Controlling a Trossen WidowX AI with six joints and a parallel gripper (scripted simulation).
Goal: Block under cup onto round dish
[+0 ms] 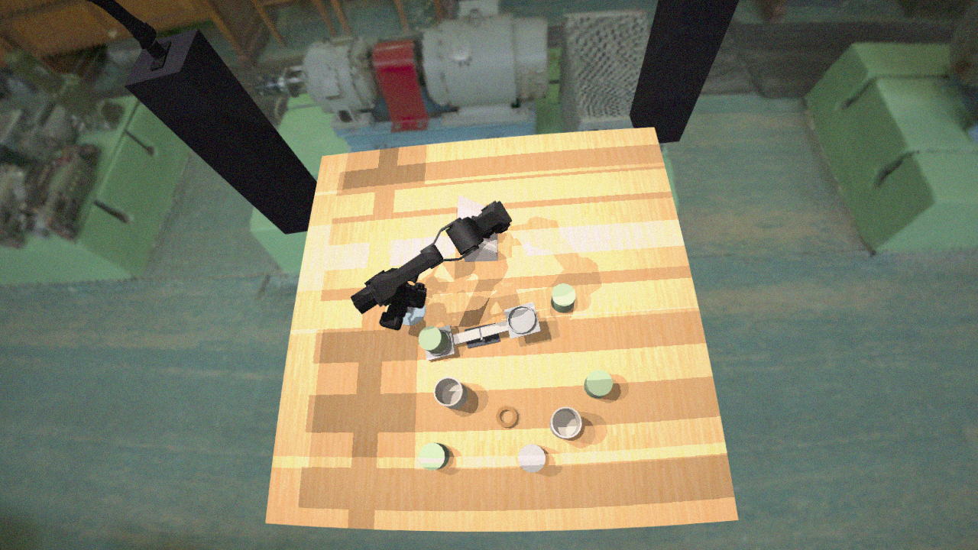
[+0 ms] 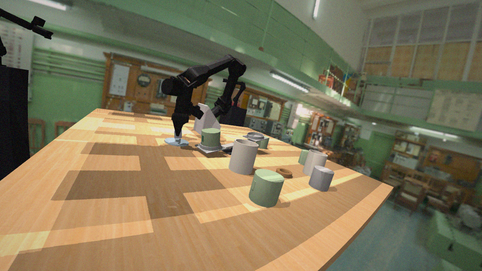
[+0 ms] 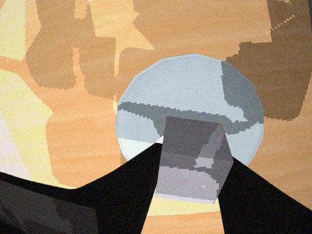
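The grey block lies 1 cm above my gripper tip. Also, from my gripper tip: grey cylinder 45 cm ahead, 34 cm to the left, 1 cm above; round light-blue dish 3 cm below; small grey balance 22 cm to the left, 11 cm ahead, 1 cm above.
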